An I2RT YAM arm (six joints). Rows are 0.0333 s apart.
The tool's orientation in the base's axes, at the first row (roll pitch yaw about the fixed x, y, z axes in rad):
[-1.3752 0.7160 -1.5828]
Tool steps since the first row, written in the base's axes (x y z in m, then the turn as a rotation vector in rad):
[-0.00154 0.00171 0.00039 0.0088 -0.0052 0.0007]
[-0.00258 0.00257 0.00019 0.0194 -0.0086 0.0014]
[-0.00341 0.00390 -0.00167 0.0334 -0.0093 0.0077]
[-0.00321 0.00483 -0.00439 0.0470 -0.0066 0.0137]
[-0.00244 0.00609 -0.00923 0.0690 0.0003 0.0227]
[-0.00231 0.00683 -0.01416 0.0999 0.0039 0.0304]
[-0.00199 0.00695 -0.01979 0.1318 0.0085 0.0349]
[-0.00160 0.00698 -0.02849 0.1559 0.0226 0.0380]
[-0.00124 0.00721 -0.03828 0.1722 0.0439 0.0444]
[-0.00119 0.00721 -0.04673 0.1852 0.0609 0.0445]
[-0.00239 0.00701 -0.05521 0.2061 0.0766 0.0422]
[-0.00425 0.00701 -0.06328 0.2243 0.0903 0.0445]
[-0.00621 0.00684 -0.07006 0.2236 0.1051 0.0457]
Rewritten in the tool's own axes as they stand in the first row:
[-0.00153 0.00050 -0.00169 0.0034 -0.0021 0.0094]
[-0.00204 0.00099 -0.00286 0.0054 -0.0026 0.0204]
[-0.00182 0.00305 -0.00413 0.0017 -0.0049 0.0351]
[-0.00073 0.00570 -0.00446 -0.0044 -0.0049 0.0490]
[0.00149 0.01024 -0.00459 -0.0158 -0.0027 0.0709]
[0.00416 0.01439 -0.00529 -0.0238 0.0002 0.1017]
[0.00776 0.01870 -0.00582 -0.0305 0.0063 0.1330]
[0.01345 0.02524 -0.00672 -0.0434 0.0179 0.1551]
[0.01970 0.03270 -0.00783 -0.0638 0.0301 0.1690]
[0.02524 0.03897 -0.00902 -0.0768 0.0436 0.1794]
[0.03097 0.04487 -0.01141 -0.0874 0.0596 0.1974]
[0.03629 0.05047 -0.01442 -0.0994 0.0703 0.2136]
[0.04088 0.05498 -0.01731 -0.1113 0.0788 0.2110]

